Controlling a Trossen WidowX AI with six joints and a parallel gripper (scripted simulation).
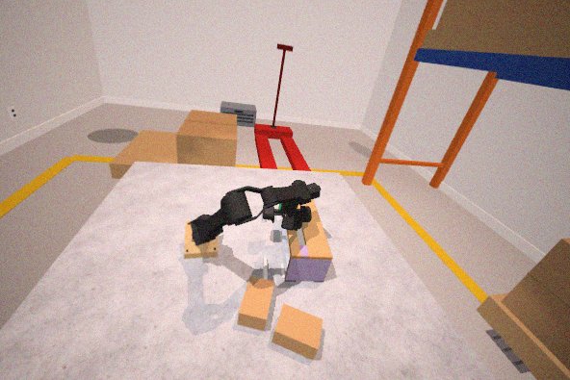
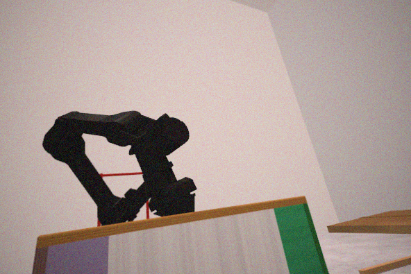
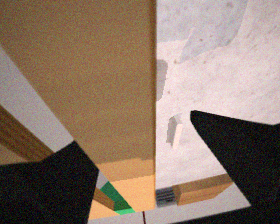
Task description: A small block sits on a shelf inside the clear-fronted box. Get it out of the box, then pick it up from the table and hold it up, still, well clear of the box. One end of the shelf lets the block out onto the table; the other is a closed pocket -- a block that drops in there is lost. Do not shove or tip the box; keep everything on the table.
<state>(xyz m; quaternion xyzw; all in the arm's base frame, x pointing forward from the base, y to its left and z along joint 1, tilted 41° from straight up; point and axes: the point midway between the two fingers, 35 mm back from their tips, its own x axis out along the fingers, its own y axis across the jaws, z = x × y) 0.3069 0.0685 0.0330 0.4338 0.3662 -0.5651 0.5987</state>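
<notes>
The box lies 4 cm ahead of my gripper tip, 2 cm below it and 1 cm to the right of it.
</notes>
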